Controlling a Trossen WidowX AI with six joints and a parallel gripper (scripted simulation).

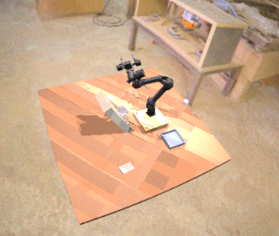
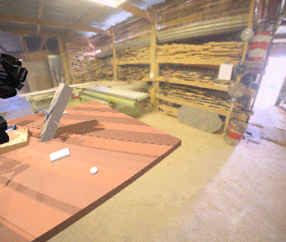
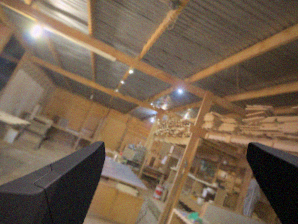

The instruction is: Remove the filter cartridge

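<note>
Right now my gripper tip is 250 mm short of the round filter cartridge, 240 mm to the right of it and 230 mm above it. Round my gripper tip: service panel (210 mm ahead, 250 mm to the left, 310 mm below); then dark-rimmed tray (140 mm behind, 580 mm to the left, 450 mm below).
</note>
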